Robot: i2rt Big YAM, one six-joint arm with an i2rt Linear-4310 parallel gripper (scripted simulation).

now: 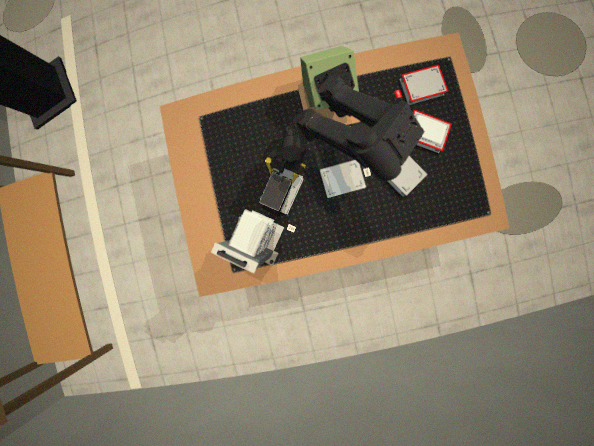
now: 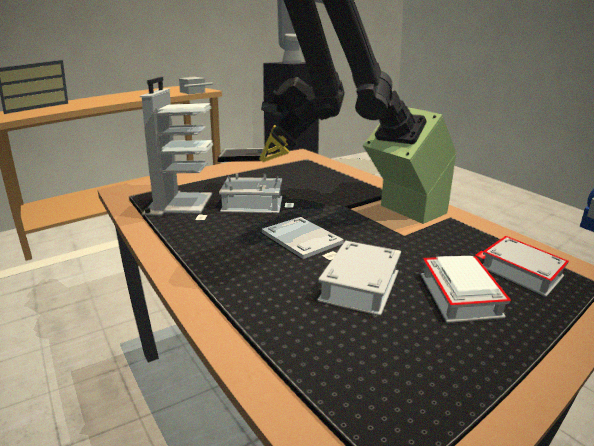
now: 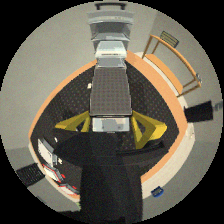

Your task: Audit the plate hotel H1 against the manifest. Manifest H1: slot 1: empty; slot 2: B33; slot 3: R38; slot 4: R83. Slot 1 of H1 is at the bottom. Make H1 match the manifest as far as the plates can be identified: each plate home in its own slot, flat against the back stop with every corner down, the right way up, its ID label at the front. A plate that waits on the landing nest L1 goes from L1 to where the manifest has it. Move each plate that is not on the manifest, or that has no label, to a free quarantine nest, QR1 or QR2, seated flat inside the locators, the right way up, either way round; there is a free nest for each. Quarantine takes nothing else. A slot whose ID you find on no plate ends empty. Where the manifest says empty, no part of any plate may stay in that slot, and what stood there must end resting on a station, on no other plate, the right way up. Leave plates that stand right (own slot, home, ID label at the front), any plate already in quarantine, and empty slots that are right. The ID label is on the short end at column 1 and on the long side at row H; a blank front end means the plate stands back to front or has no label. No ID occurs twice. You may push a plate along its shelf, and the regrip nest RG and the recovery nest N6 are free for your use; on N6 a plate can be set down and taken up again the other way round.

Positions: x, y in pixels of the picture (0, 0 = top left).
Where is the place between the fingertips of my gripper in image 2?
263, 156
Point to a white plate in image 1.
251, 227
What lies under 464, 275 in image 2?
A white plate.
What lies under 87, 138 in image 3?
My gripper.
